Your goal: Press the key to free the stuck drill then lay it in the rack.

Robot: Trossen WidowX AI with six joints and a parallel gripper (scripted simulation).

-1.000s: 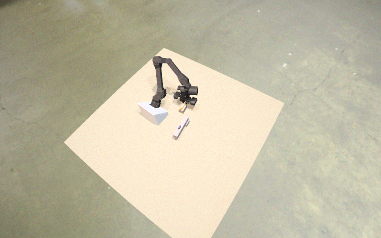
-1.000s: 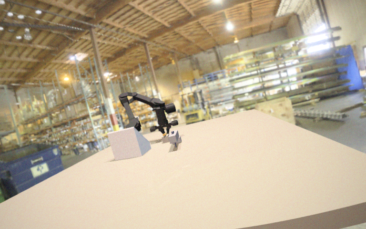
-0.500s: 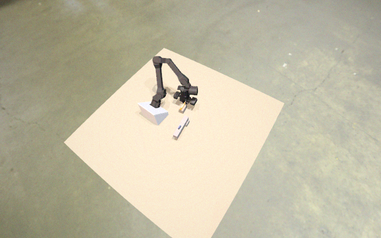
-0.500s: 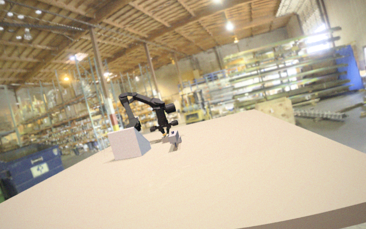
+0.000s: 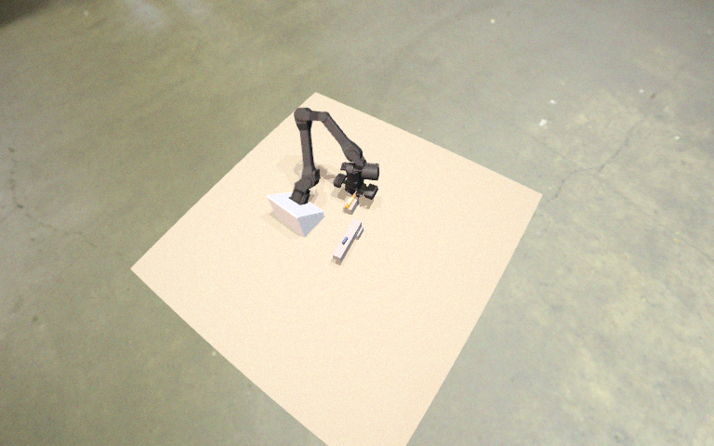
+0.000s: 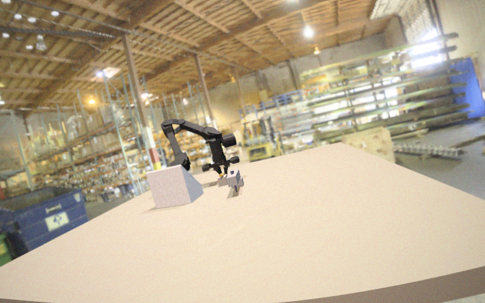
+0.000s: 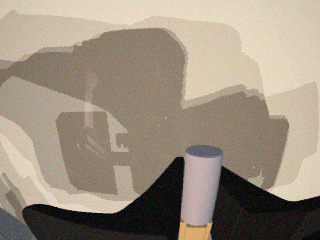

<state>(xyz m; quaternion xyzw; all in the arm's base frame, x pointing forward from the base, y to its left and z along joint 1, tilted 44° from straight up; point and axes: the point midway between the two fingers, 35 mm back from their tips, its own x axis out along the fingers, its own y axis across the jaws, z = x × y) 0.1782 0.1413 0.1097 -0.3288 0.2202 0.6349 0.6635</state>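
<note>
Now: gripper tip 40 mm to the left of the drill and 40 mm below it. The rest, counted from my gripper tip: rack (50 mm to the right, 10 mm above); then blue key (240 mm to the right, 100 mm ahead, 40 mm above); then housing block (210 mm to the right, 100 mm ahead, 40 mm above).
</note>
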